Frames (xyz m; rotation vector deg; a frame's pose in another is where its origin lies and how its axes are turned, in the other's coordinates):
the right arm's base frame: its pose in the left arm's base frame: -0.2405 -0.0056 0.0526 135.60 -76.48 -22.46
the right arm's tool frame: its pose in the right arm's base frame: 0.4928 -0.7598 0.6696 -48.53 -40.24 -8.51
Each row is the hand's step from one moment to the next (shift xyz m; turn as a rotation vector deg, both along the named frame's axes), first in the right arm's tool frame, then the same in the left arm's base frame.
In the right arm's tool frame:
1: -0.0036 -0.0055 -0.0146 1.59 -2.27 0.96
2: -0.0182 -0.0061 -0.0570 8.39 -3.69 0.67
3: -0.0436 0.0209 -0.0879 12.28 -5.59 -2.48
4: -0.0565 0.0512 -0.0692 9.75 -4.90 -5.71
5: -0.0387 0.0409 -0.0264 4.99 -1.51 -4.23
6: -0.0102 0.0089 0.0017 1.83 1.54 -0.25
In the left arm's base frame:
1: 0.0147 0.0058 -0.0023 -0.86 -0.17 -2.80
2: 0.0569 0.0183 0.0063 -0.44 -5.25 -7.53
3: 0.0866 0.0258 0.0436 2.83 -7.61 -11.06
4: 0.0667 0.0212 0.0755 6.00 -5.83 -9.04
5: 0.0245 0.0117 0.0560 4.34 -3.51 -3.73
6: -0.0021 0.0041 0.0128 0.22 -2.37 0.37

